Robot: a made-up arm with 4 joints.
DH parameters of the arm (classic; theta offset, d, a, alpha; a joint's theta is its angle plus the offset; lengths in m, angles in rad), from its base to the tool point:
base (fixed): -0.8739 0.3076 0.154 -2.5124
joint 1: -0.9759 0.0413 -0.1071 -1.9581
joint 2: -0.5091 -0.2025 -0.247 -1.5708
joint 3: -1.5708 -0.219 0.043 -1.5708
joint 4: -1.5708 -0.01 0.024 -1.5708
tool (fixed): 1.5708 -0.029 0 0
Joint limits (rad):
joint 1: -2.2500..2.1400
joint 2: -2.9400..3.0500
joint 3: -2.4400..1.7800
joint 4: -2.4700..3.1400
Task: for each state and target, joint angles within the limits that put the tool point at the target. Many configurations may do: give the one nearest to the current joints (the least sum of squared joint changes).
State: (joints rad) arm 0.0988 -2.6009 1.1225 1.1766
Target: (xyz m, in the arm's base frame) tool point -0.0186 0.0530 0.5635
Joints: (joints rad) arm 0.4541 -1.7364 0.0975 1.4124
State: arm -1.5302 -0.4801 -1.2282 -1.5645
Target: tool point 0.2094 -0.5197 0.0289
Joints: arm -1.9006 -0.1993 -1.3009 -0.7771
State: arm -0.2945 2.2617 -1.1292 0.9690
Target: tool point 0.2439 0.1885 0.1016
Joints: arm -0.8152 2.3613 -1.6675 1.3405
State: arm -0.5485 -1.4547 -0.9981 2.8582
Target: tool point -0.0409 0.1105 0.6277
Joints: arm 0.1145 -1.9416 -1.5968 2.8324
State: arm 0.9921 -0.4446 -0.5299 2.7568
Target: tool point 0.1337 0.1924 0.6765
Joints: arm 1.4375 -0.9582 -0.9395 2.8231
